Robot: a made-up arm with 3 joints.
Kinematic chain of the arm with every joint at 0, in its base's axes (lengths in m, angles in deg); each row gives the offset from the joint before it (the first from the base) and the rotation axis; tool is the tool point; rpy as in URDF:
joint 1: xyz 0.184 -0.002 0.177 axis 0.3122 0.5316 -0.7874
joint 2: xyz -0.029 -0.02 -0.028 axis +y
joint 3: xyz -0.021 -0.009 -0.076 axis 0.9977 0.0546 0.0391
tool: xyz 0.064 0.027 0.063 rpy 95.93 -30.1 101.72
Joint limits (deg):
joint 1: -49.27..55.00
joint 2: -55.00..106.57
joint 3: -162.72..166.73
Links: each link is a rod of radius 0.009 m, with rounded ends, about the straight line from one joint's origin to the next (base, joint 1, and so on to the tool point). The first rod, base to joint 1, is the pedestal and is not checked.
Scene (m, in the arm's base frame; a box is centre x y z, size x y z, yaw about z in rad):
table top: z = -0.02
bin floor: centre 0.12 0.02 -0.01 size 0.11 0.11 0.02 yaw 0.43
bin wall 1: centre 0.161 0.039 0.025 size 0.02 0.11 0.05 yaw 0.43
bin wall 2: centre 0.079 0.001 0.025 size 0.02 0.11 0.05 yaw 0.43
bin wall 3: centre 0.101 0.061 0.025 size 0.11 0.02 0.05 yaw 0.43
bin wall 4: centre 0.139 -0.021 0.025 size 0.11 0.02 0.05 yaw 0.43
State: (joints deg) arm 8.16 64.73 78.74
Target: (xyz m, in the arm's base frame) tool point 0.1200 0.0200 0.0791
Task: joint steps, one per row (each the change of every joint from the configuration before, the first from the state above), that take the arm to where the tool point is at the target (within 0.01 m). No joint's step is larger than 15 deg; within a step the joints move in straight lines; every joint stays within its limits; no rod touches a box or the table.
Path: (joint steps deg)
1: -1.93 0.41 -13.51
2: -1.92 0.42 -13.51
3: -1.93 0.41 -13.52
4: -1.92 0.41 -13.51
5: -1.93 0.42 -13.51
6: -1.93 0.41 -13.51
7: -1.92 0.42 -13.51
8: -1.93 0.41 -13.52
9: -1.93 0.41 -13.51
10: -1.92 0.42 -13.51

